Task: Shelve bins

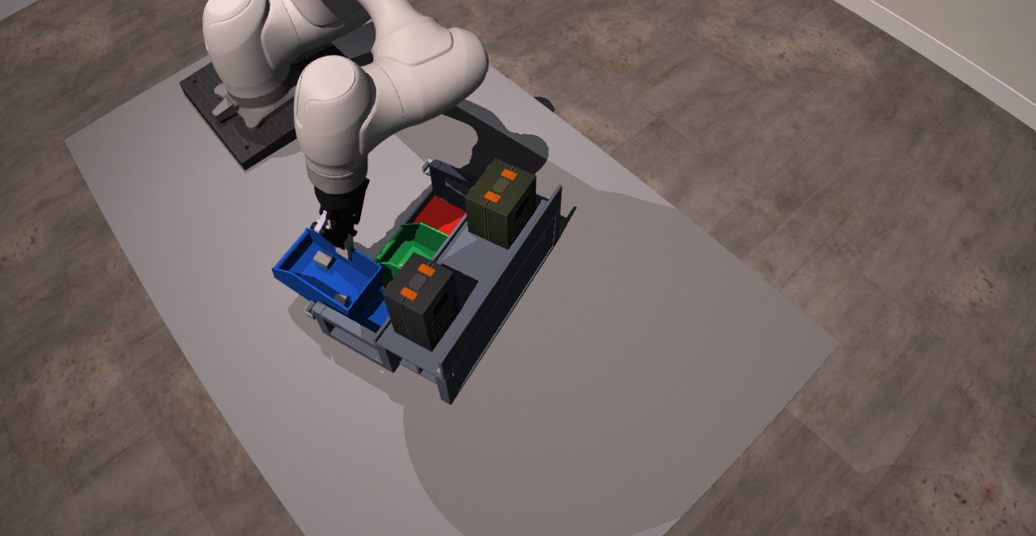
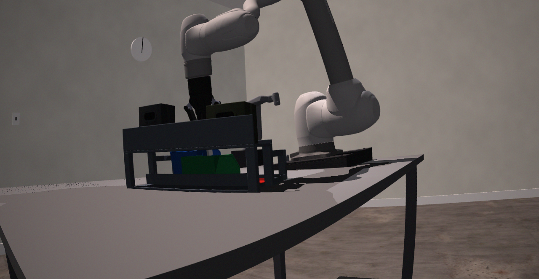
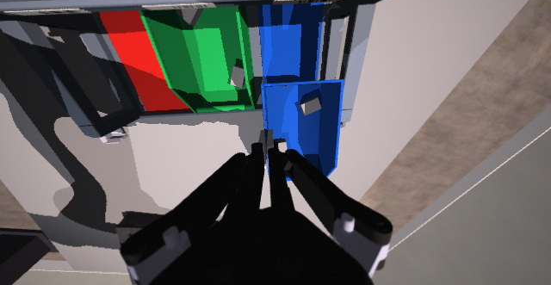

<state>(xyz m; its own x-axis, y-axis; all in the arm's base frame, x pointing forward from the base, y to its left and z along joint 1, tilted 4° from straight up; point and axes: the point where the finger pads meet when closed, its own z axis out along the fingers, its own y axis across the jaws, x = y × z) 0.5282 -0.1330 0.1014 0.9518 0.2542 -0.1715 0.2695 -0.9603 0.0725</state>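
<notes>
My hand is 50 mm to the left of the blue bin and 40 mm above it. Also, from my hand: olive case (150 mm ahead, 230 mm to the left, 40 mm above); then black case (210 mm ahead, 50 mm above); then green bin (90 mm ahead, 100 mm to the left, 70 mm below).
</notes>
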